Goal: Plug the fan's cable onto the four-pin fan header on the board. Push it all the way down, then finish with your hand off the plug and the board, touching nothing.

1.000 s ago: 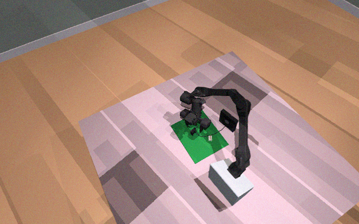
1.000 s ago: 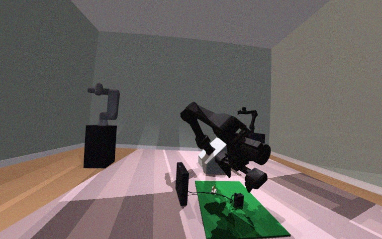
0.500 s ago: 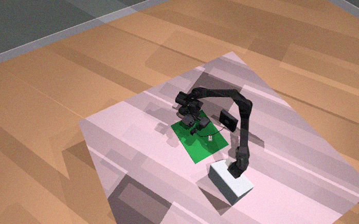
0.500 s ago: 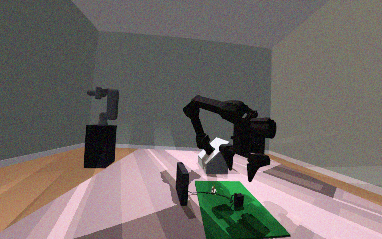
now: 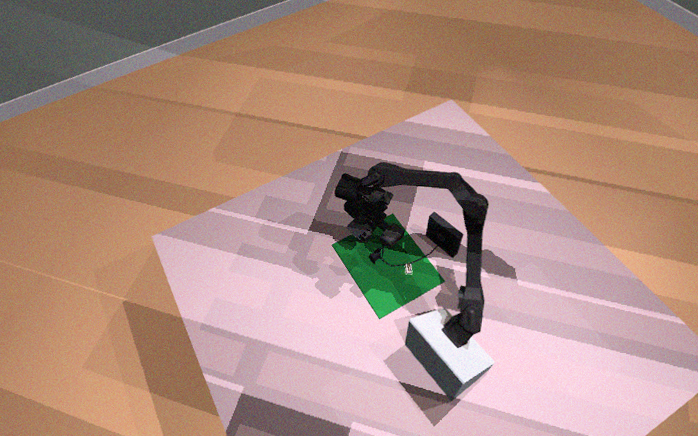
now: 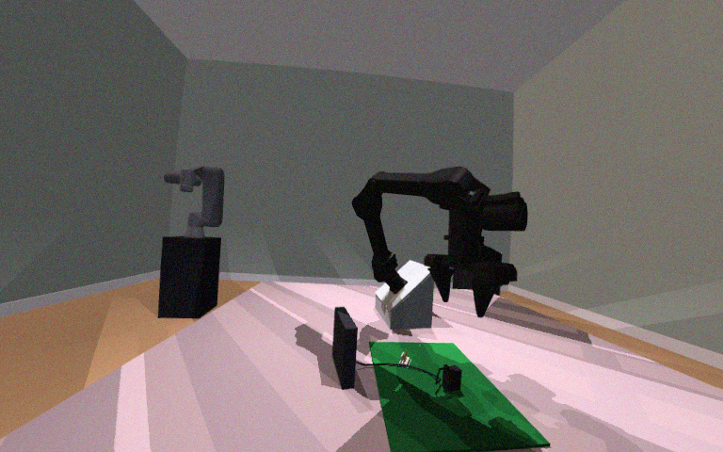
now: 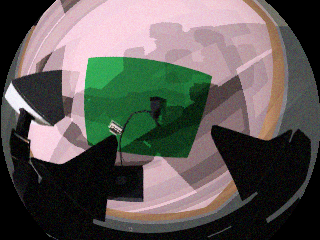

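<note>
The black plug lies 1 cm to the right of my gripper tip and 14 cm below it. Round my gripper tip: four-pin header: 9 cm behind, 7 cm to the right, 16 cm below; then green board: 3 cm behind, 3 cm to the right, 18 cm below; then black fan: 9 cm behind, 21 cm to the right, 10 cm below.
</note>
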